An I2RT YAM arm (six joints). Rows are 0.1 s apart.
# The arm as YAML. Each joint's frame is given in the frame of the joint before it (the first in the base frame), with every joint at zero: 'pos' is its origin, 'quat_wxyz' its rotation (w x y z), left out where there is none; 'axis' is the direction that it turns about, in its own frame. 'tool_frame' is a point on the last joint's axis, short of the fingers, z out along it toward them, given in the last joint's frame.
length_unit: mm
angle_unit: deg
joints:
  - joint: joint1
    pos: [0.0, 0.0, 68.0]
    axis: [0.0, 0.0, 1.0]
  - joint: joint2
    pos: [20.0, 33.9, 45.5]
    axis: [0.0, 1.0, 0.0]
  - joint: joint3
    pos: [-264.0, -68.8, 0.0]
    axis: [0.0, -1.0, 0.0]
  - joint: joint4
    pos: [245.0, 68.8, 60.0]
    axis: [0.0, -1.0, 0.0]
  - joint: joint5
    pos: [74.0, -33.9, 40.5]
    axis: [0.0, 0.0, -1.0]
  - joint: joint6
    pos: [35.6, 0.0, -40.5]
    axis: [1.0, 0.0, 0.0]
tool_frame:
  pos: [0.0, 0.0, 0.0]
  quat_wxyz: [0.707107, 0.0, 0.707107, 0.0]
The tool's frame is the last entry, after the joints.
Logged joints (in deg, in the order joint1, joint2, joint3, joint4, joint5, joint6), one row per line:
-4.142, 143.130, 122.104, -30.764, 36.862, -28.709
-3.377, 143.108, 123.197, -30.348, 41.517, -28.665
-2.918, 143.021, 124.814, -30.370, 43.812, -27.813
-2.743, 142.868, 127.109, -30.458, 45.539, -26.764
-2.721, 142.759, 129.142, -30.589, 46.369, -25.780
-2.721, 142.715, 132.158, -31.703, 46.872, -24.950
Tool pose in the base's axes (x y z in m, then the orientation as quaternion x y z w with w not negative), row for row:
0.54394, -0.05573, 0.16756, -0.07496, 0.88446, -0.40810, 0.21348
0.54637, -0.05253, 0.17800, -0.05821, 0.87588, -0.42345, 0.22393
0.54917, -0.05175, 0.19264, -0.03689, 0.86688, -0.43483, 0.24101
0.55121, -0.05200, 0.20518, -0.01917, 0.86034, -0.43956, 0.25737
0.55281, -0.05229, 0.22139, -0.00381, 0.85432, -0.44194, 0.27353
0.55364, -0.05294, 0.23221, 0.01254, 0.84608, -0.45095, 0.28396
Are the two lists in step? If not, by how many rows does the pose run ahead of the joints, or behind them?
The pose runs 1 row ahead of the joints: the pose in row i belongs to the joints in row i + 1.
